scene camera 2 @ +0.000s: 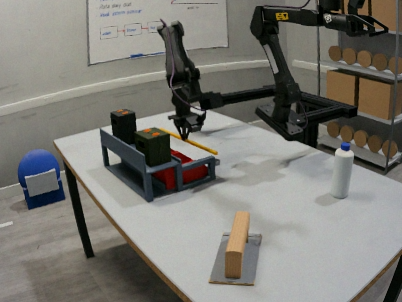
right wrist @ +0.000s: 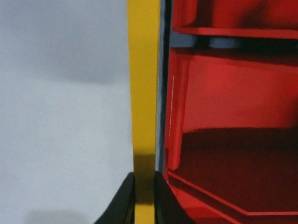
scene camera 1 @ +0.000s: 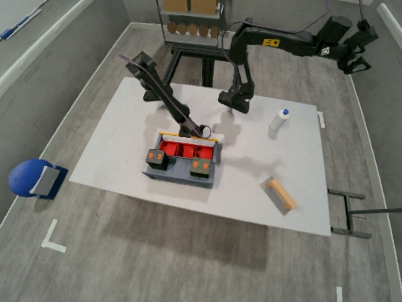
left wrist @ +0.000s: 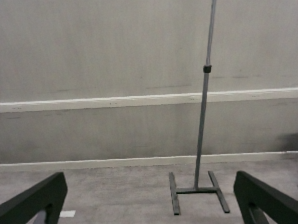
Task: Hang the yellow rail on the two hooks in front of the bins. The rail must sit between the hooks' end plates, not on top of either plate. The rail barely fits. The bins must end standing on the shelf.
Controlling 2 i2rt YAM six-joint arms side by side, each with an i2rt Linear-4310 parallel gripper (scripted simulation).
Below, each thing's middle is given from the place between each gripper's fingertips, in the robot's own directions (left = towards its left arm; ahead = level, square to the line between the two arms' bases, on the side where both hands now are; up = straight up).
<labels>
Now: the blue-grey shelf [scene camera 2: 147, 189] 130 mm ahead of my right hand and 30 mm below it. Round my right hand: green box [scene camera 2: 154, 143]: 210 mm ahead, 110 mm to the left, 50 mm above.
My left hand [scene camera 1: 367, 59] is 390 mm short of the green box, 600 mm to the left of it and 420 mm above it. Round my left hand: blue-grey shelf 320 mm ahead, 710 mm to the right, 500 mm below.
</labels>
